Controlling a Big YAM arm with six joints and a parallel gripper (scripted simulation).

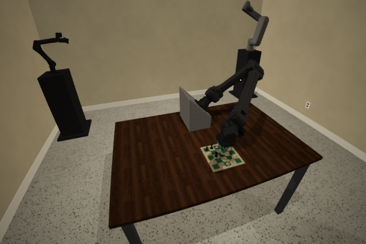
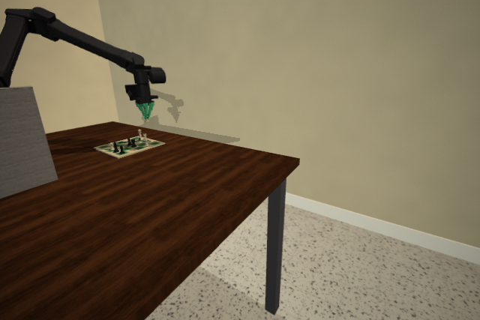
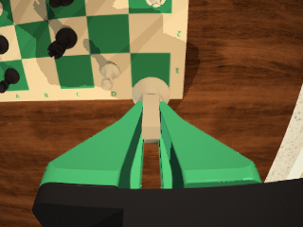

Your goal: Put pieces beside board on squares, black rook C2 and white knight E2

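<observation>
The black rook is 10 cm below my hand, 8 cm behind it and 1 cm to the left of it. Also, from my hand: green-and-cream chessboard (12 cm below, 7 cm behind, 5 cm to the left); then white knight (1 cm below).
</observation>
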